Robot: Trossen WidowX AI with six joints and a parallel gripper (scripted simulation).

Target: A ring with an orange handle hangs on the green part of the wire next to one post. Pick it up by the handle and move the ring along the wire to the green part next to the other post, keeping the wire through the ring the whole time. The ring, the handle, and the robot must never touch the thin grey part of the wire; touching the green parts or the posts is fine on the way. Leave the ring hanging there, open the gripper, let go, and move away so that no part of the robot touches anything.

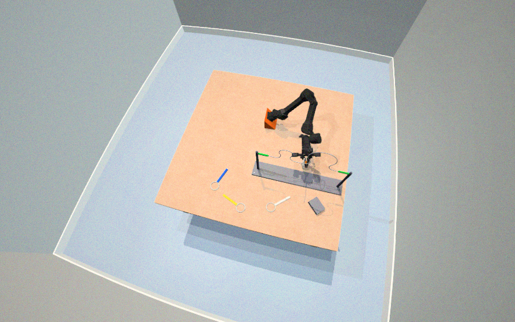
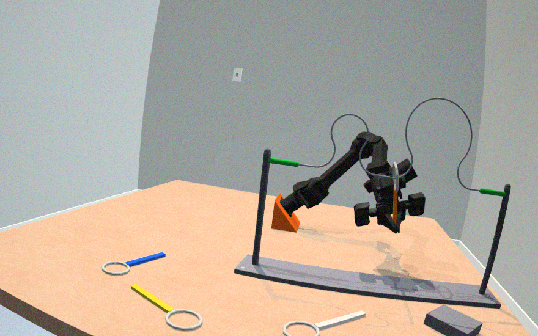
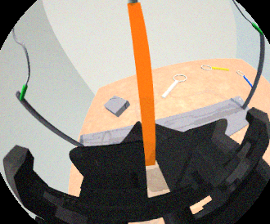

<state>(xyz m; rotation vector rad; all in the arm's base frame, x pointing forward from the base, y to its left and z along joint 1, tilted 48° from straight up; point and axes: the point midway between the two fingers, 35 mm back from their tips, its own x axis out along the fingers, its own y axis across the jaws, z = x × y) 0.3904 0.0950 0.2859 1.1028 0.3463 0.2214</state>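
Now: the orange-handled ring 9 cm above my gripper tip, 3 cm to the right of it and 1 cm ahead of it. Round my gripper tip: yellow-handled ring: 45 cm to the right, 26 cm ahead, 13 cm below; then grey block: 22 cm ahead, 12 cm below, 10 cm to the left; then white-handled ring: 23 cm ahead, 17 cm to the right, 13 cm below.
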